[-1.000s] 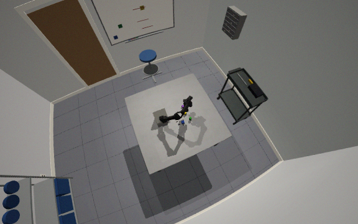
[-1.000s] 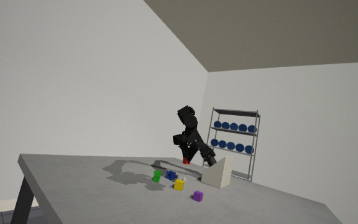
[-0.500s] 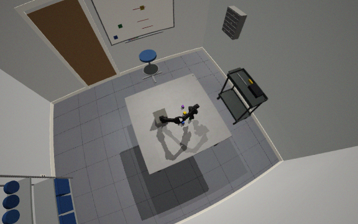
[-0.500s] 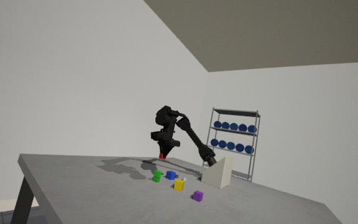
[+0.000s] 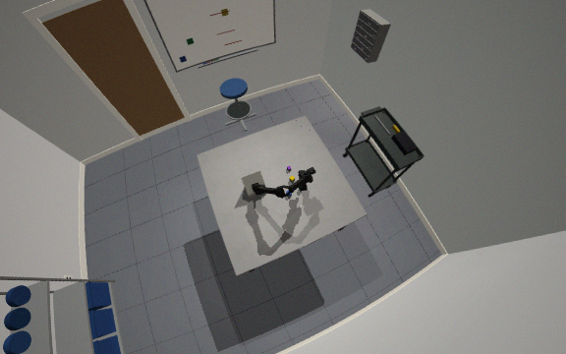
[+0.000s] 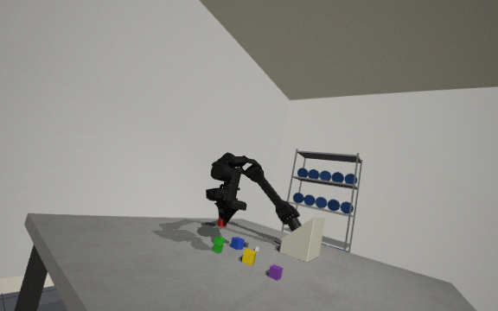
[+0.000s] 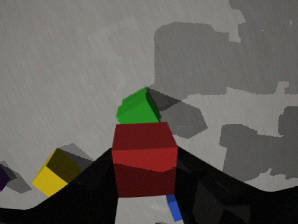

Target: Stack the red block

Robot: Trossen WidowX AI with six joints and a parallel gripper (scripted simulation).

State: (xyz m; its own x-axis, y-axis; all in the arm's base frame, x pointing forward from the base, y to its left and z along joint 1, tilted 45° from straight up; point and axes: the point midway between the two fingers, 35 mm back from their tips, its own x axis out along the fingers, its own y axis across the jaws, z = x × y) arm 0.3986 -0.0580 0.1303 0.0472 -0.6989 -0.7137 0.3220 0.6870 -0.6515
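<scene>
The yellow block lies 120 mm to the left of my gripper tip, 80 mm below it and 40 mm behind it. Round my gripper tip: blue block: 130 mm behind, 80 mm below, 10 mm to the right; then purple block: 240 mm to the left, 80 mm below, 30 mm behind; then red block: 10 mm above.
</scene>
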